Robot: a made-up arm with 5 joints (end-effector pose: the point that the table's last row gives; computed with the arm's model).
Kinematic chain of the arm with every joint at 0, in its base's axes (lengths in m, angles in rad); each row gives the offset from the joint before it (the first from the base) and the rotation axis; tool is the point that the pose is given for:
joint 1: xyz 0 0 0.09 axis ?
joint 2: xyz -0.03 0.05 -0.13 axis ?
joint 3: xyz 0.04 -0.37 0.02 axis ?
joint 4: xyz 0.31 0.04 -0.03 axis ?
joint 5: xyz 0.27 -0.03 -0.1 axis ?
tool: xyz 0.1 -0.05 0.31
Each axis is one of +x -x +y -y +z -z.
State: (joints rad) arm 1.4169 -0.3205 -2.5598 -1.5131 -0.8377
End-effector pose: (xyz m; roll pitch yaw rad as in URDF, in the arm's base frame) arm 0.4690 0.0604 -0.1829 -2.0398 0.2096 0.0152
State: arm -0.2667 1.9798 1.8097 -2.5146 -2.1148
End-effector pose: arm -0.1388 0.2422 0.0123 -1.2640 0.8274 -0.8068
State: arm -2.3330 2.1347 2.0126 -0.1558 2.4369
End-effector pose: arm 0.2691 0.6114 1.0923 -0.0716 -0.5118 1.2763
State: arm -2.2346 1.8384 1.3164 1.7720 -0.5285
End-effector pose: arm 0.4556 0.3000 0.3574 -2.6291 0.8650 -0.0041
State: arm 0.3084 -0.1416 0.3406 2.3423 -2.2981
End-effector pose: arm 0.1913 -0.5542 0.5337 -0.9118 -0.4956 2.9843
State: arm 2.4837 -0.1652 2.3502 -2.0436 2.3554
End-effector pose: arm -0.0694 -0.3702 0.5736 -0.8776 -1.0450 0.8354
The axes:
joint 1: -y
joint 2: -z
joint 3: -z
joint 4: -y
joint 5: -x

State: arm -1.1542 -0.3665 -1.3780 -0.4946 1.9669
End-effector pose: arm -0.5360 0.2094 0.1440 -0.8426 0.0530 2.0902
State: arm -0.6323 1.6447 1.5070 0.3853 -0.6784
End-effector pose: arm -0.7560 0.2671 0.7691 0.6898 -1.0175 3.1238
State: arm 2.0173 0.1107 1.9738 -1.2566 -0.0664
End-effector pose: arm 0.5540 -0.8327 -0.0756 2.2523 -0.2772 -0.2836
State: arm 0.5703 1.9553 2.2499 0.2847 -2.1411
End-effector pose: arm -0.2895 0.9178 -0.4914 1.6496 0.0153 2.1461
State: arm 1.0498 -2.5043 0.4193 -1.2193 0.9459
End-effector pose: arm 0.2292 0.7375 -0.4054 -2.8113 0.6614 0.3897
